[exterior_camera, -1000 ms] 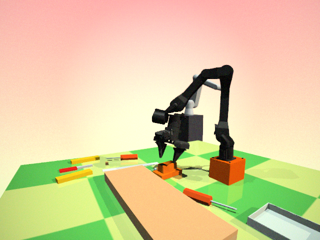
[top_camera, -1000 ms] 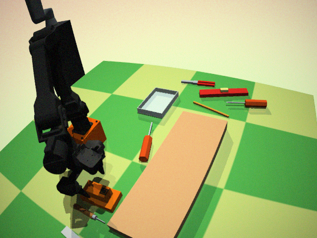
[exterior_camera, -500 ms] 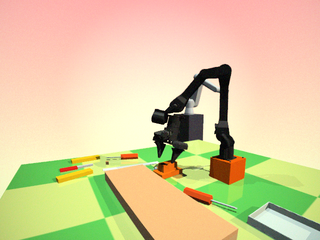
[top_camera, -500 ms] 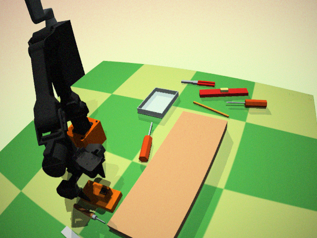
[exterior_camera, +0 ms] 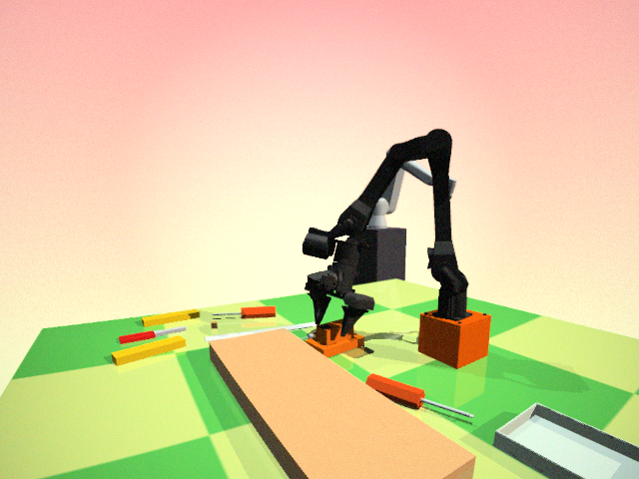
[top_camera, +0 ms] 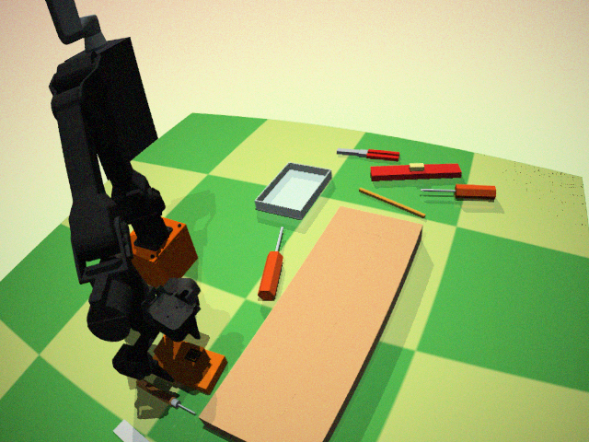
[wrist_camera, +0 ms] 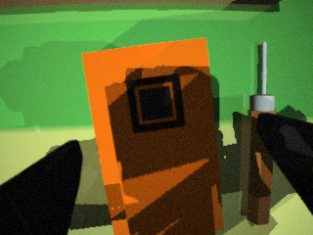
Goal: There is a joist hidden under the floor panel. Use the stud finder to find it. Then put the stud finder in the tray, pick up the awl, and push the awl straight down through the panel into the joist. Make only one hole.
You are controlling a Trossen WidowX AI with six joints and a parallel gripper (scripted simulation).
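My gripper tip is 1 cm to the right of the orange stud finder. The rest, counted from my gripper tip: awl (7 cm to the right, 4 cm below, 1 cm behind); grey card (18 cm to the right, 8 cm ahead, 4 cm below); grey tray (50 cm to the left, 3 cm below, 2 cm behind).
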